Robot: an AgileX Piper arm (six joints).
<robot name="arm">
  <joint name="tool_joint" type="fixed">
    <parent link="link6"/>
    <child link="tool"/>
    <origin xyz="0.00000 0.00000 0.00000" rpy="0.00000 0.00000 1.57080"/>
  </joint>
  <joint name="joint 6" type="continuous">
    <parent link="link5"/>
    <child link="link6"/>
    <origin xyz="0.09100 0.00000 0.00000" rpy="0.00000 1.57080 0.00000"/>
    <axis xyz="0 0 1"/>
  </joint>
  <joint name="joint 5" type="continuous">
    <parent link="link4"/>
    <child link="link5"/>
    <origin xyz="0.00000 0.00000 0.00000" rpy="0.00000 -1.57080 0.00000"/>
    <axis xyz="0 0 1"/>
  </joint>
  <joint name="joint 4" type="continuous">
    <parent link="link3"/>
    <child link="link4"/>
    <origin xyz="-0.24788 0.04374 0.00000" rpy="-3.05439 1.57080 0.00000"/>
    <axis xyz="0 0 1"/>
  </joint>
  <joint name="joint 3" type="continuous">
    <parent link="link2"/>
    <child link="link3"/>
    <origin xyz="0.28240 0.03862 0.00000" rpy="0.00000 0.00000 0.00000"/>
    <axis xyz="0 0 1"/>
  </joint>
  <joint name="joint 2" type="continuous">
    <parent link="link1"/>
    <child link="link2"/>
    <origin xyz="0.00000 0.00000 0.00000" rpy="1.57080 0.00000 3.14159"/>
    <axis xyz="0 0 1"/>
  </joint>
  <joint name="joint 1" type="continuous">
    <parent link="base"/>
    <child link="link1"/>
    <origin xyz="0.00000 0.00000 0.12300" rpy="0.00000 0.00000 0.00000"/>
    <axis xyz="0 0 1"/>
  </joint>
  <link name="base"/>
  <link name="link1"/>
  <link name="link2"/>
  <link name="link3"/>
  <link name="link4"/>
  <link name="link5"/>
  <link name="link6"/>
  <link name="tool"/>
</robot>
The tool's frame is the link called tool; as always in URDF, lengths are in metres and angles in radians. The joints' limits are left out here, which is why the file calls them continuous.
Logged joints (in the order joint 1, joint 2, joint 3, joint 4, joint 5, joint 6), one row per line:
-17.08 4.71 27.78 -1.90 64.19 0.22
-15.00 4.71 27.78 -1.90 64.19 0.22
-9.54 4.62 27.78 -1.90 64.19 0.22
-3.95 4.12 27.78 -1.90 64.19 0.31
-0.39 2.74 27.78 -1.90 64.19 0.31
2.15 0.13 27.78 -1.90 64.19 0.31
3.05 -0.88 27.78 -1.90 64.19 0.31
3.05 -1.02 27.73 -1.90 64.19 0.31
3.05 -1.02 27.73 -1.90 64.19 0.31
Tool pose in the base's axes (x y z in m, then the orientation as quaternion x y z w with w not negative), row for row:
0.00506 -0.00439 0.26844 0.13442 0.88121 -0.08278 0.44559
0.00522 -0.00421 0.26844 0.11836 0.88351 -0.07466 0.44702
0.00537 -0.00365 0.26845 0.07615 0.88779 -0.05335 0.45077
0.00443 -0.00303 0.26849 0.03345 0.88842 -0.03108 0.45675
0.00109 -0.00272 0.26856 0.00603 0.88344 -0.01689 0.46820
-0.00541 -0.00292 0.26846 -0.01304 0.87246 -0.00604 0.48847
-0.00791 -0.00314 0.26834 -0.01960 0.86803 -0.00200 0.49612
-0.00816 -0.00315 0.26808 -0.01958 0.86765 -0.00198 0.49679
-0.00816 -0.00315 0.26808 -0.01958 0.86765 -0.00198 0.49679
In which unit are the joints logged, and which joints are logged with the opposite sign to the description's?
The joints are logged in degrees. Opposite sign: joint 3.
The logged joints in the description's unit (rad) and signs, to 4 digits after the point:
-0.2981 0.0822 -0.4849 -0.0332 1.1203 0.0038
-0.2618 0.0822 -0.4849 -0.0332 1.1203 0.0038
-0.1665 0.0806 -0.4849 -0.0332 1.1203 0.0038
-0.0689 0.0719 -0.4849 -0.0332 1.1203 0.0054
-0.0068 0.0478 -0.4849 -0.0332 1.1203 0.0054
0.0375 0.0023 -0.4849 -0.0332 1.1203 0.0054
0.0532 -0.0154 -0.4849 -0.0332 1.1203 0.0054
0.0532 -0.0178 -0.4840 -0.0332 1.1203 0.0054
0.0532 -0.0178 -0.4840 -0.0332 1.1203 0.0054

